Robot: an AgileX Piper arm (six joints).
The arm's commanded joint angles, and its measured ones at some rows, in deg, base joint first. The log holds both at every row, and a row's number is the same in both.
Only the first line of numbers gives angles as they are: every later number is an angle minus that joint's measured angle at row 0.
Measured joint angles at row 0: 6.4, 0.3, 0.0, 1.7, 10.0, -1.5
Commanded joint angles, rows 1 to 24: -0.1, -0.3, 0.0, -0.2, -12.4, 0.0; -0.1, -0.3, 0.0, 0.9, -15.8, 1.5; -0.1, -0.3, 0.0, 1.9, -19.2, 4.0; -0.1, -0.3, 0.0, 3.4, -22.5, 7.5; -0.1, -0.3, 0.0, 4.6, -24.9, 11.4; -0.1, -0.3, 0.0, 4.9, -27.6, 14.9; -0.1, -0.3, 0.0, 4.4, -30.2, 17.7; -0.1, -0.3, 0.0, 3.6, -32.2, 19.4; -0.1, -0.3, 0.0, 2.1, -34.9, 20.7; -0.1, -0.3, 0.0, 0.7, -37.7, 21.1; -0.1, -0.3, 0.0, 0.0, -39.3, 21.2; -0.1, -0.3, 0.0, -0.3, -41.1, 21.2; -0.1, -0.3, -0.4, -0.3, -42.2, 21.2; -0.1, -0.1, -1.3, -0.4, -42.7, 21.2; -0.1, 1.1, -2.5, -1.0, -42.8, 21.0; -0.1, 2.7, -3.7, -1.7, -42.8, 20.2; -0.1, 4.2, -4.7, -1.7, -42.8, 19.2; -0.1, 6.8, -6.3, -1.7, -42.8, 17.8; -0.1, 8.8, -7.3, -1.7, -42.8, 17.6; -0.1, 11.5, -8.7, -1.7, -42.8, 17.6; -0.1, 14.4, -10.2, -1.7, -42.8, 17.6; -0.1, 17.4, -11.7, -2.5, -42.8, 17.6; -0.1, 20.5, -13.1, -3.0, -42.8, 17.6; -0.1, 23.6, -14.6, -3.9, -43.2, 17.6
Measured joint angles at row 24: 0.0, 13.5, -9.6, -1.7, -42.5, 18.3
